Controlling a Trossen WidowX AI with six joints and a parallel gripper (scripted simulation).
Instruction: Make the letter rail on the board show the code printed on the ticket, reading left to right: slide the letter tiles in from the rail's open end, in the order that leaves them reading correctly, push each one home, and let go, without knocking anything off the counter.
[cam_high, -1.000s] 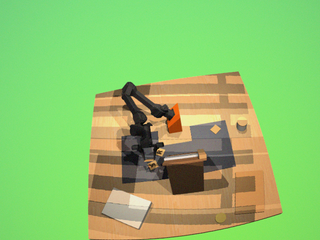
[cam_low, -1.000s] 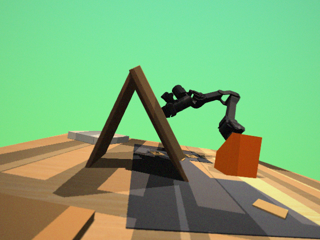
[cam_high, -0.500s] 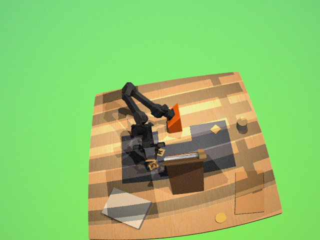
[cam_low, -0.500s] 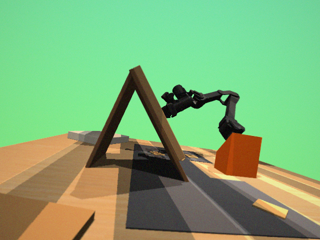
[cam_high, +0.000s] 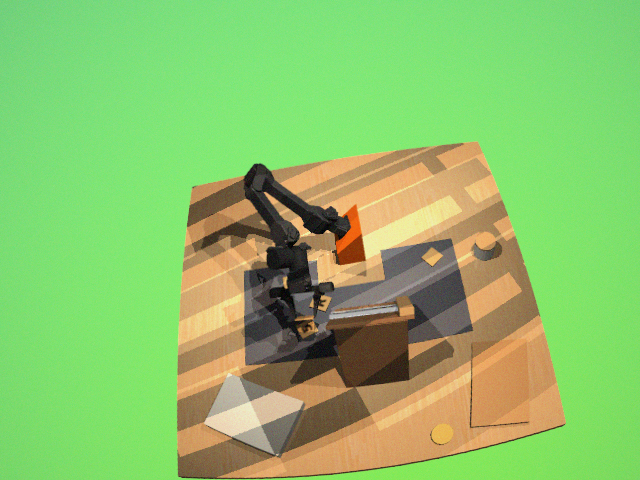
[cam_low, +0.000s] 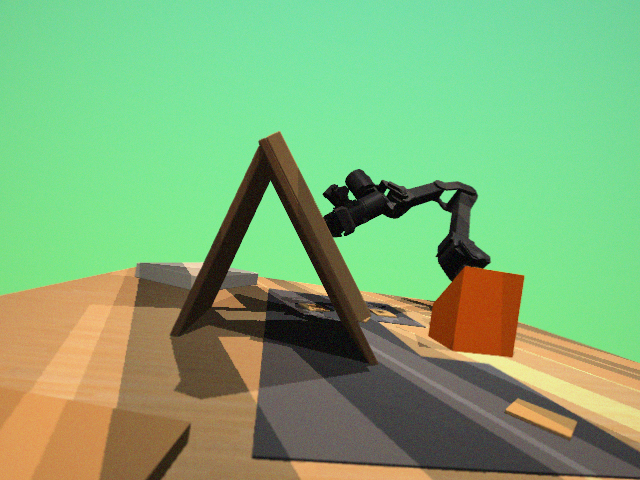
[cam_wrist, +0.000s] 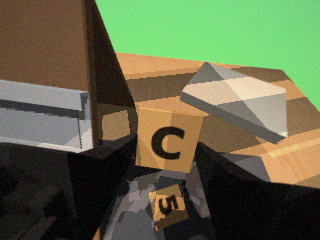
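Right now the white ticket is 200 mm to the left of my gripper tip, 80 mm below it and 20 mm behind it. The rest, counted from my gripper tip: dark mat (170 mm below, 160 mm to the left, 140 mm behind); flat tan slab (540 mm to the left, 360 mm ahead, 160 mm below).
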